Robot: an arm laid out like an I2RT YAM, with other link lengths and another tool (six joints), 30 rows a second.
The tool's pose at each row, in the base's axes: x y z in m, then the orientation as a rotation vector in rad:
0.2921 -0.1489 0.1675 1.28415 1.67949 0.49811
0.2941 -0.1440 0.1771 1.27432 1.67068 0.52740
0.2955 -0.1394 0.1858 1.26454 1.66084 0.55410
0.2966 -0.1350 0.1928 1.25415 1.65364 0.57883
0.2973 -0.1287 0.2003 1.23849 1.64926 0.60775
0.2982 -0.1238 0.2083 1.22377 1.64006 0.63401
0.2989 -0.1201 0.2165 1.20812 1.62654 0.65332
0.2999 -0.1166 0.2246 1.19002 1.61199 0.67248
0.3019 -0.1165 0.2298 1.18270 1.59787 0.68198
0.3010 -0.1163 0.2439 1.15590 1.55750 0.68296
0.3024 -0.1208 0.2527 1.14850 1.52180 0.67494
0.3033 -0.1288 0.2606 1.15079 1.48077 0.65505
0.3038 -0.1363 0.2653 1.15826 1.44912 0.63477
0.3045 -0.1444 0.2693 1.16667 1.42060 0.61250
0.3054 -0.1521 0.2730 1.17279 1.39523 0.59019
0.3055 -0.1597 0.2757 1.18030 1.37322 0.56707
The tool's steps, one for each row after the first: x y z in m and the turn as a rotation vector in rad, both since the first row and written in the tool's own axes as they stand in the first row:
0.0003 0.0102 -0.0040 -0.02362 0.00805 0.00860
0.0007 0.0193 -0.0079 -0.04635 0.01417 0.01657
0.0017 0.0269 -0.0113 -0.06725 0.02131 0.02256
0.0042 0.0353 -0.0157 -0.09184 0.03253 0.02609
0.0052 0.0437 -0.0198 -0.11676 0.03903 0.03075
0.0051 0.0517 -0.0239 -0.14107 0.03853 0.03336
0.0048 0.0598 -0.0277 -0.16726 0.03714 0.03476
0.0026 0.0648 -0.0286 -0.18246 0.03160 0.03884
-0.0032 0.0752 -0.0362 -0.21801 0.00014 0.03566
-0.0110 0.0810 -0.0383 -0.23556 -0.03145 0.03964
-0.0216 0.0846 -0.0397 -0.24411 -0.07313 0.04677
-0.0304 0.0857 -0.0400 -0.24467 -0.10766 0.05402
-0.0395 0.0861 -0.0396 -0.24201 -0.14092 0.06006
-0.0480 0.0865 -0.0390 -0.23905 -0.17208 0.06358
-0.0560 0.0858 -0.0386 -0.23309 -0.20103 0.06654

